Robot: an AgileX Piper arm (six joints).
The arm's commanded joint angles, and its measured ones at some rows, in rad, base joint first. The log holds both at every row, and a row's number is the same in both.
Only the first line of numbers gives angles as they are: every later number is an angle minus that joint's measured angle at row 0.
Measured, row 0: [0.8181 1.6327 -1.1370 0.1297 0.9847 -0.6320]
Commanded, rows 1 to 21: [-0.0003 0.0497 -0.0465 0.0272 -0.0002 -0.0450]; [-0.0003 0.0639 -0.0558 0.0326 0.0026 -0.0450]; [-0.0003 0.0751 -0.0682 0.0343 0.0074 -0.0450]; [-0.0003 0.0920 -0.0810 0.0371 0.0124 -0.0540]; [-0.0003 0.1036 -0.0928 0.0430 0.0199 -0.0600]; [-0.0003 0.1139 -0.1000 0.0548 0.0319 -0.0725]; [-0.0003 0.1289 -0.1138 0.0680 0.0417 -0.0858]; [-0.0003 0.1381 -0.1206 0.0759 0.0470 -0.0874]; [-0.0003 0.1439 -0.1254 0.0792 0.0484 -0.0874]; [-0.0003 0.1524 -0.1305 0.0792 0.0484 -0.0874]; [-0.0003 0.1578 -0.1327 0.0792 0.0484 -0.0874]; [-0.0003 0.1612 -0.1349 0.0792 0.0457 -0.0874]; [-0.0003 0.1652 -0.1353 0.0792 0.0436 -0.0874]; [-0.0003 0.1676 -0.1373 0.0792 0.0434 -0.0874]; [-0.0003 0.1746 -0.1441 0.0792 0.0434 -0.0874]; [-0.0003 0.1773 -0.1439 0.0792 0.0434 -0.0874]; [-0.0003 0.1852 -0.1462 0.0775 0.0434 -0.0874]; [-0.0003 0.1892 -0.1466 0.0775 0.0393 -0.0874]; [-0.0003 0.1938 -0.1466 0.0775 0.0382 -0.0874]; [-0.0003 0.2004 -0.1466 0.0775 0.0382 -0.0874]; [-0.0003 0.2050 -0.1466 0.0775 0.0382 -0.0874]
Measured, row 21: [0.0000 0.1923 -0.1377 0.0734 0.0395 -0.0754]
